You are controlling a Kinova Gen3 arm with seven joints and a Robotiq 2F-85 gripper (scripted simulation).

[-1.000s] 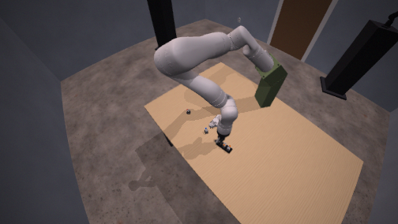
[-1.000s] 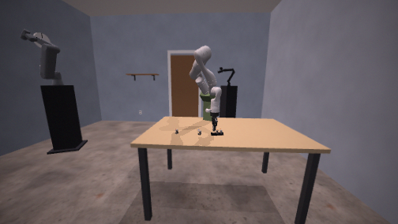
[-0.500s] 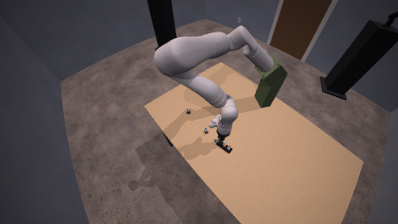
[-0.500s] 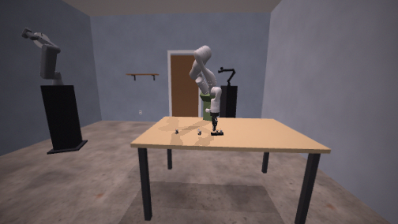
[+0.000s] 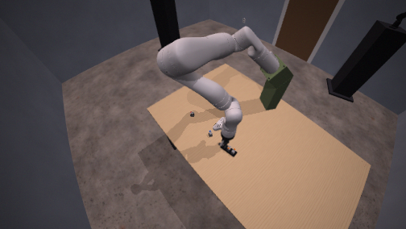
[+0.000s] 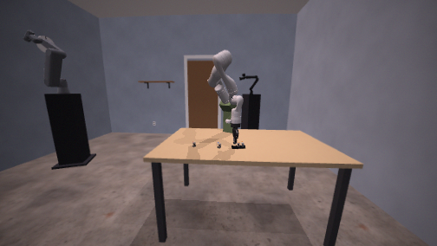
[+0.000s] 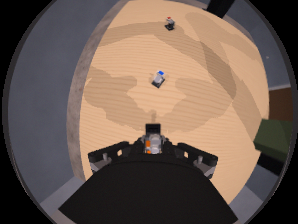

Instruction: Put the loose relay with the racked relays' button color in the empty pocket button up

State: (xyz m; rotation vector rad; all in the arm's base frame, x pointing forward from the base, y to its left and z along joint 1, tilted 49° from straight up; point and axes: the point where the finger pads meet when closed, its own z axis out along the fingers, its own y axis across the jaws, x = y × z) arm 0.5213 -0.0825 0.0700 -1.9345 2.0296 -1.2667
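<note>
Now: the rack 6 cm below my hand, 3 cm to the left of it and 1 cm ahead of it.
</note>
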